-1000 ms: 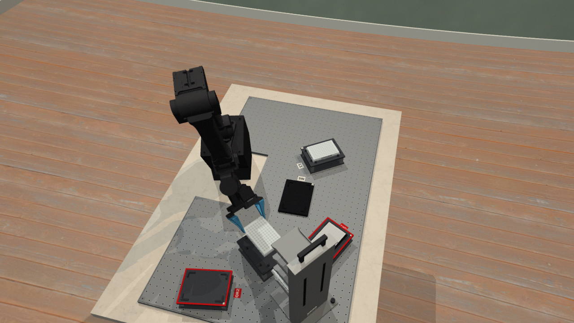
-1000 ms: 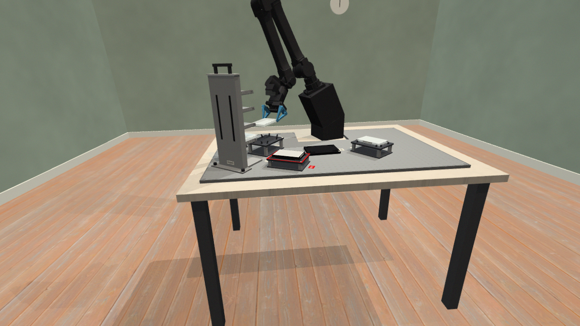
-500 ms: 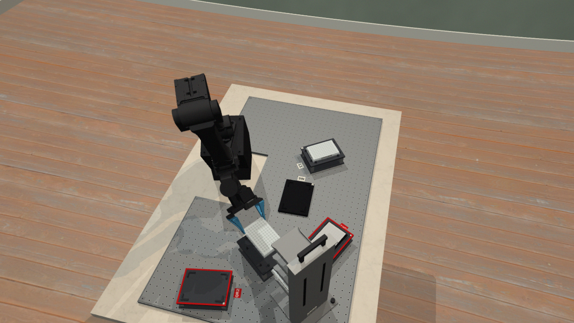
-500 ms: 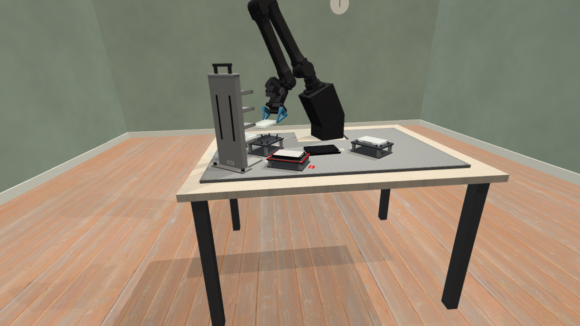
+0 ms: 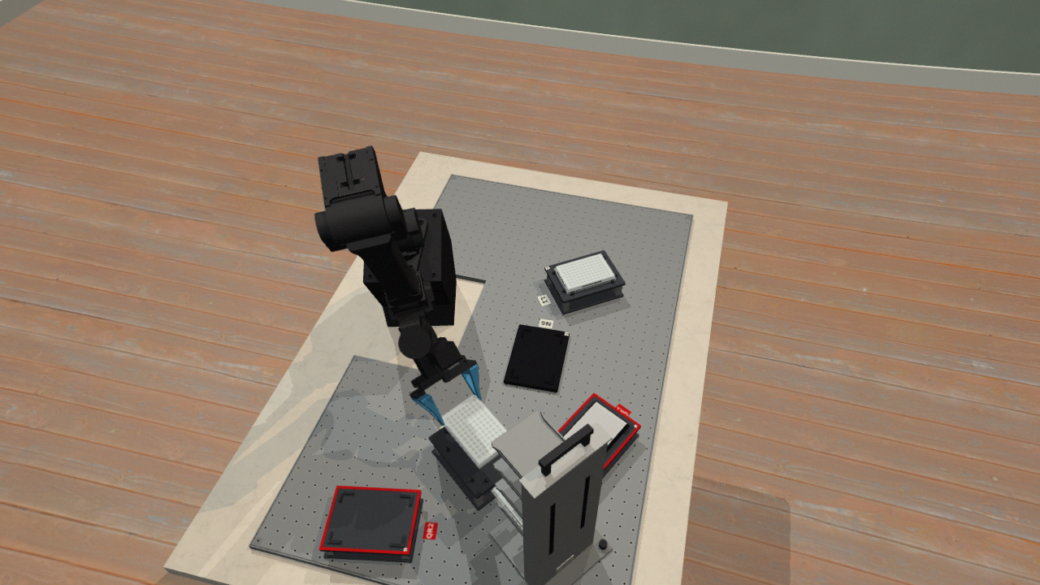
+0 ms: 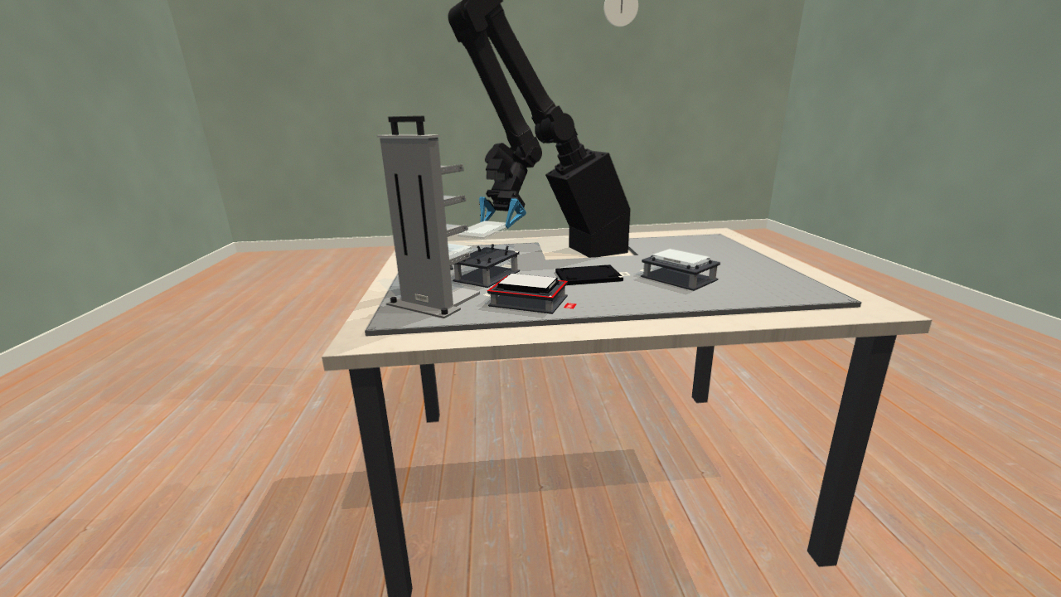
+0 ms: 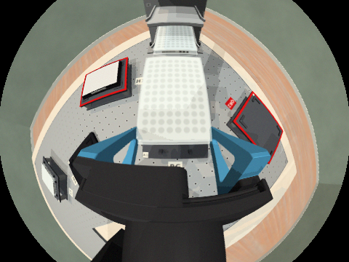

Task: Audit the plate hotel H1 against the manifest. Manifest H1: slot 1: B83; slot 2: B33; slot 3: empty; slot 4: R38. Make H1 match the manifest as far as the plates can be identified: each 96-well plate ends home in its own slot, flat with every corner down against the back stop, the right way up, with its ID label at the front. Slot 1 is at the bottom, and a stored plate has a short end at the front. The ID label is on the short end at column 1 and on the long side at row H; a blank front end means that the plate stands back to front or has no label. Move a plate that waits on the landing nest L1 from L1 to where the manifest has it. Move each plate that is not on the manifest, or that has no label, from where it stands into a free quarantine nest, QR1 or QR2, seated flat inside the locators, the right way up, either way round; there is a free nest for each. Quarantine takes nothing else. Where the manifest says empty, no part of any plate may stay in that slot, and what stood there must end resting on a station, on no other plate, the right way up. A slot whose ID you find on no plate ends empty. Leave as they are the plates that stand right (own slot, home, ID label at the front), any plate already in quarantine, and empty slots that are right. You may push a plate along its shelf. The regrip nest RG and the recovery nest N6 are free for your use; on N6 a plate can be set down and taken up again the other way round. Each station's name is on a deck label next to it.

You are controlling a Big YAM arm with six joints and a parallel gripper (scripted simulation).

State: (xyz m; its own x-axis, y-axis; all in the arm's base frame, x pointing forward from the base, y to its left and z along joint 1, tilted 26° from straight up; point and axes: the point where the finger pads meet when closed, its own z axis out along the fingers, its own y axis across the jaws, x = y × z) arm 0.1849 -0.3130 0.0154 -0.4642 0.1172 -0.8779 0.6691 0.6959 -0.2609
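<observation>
My hand is 90 mm above the regrip nest RG, 40 mm short of it and 30 mm to the left of it. Round my hand: red-edged quarantine nest QR1: 260 mm ahead, 110 mm below, 40 mm to the left; then H1 deck label: 190 mm ahead, 140 mm below, 40 mm to the right; then red-edged quarantine nest QR2: 190 mm to the right, 130 mm behind, 110 mm below.
</observation>
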